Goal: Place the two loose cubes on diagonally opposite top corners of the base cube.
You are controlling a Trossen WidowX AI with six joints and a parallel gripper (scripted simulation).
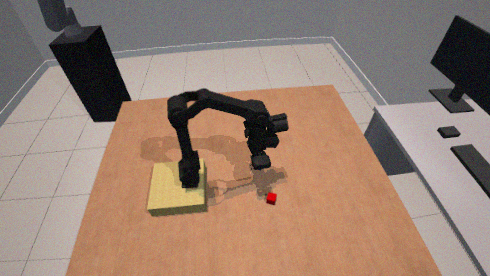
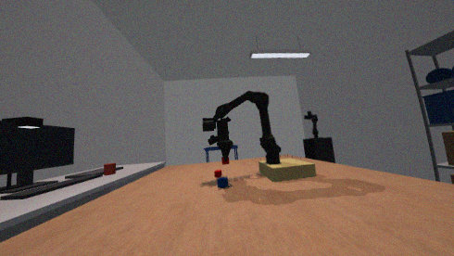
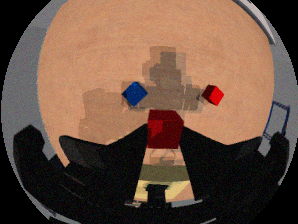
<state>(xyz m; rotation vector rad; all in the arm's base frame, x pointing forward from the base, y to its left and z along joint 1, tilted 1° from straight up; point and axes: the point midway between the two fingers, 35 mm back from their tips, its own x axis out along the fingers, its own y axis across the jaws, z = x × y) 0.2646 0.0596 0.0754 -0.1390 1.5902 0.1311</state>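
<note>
Right now my gripper tip is 90 mm above the blue cube, 50 mm to the right of it and 20 mm short of it.
</note>
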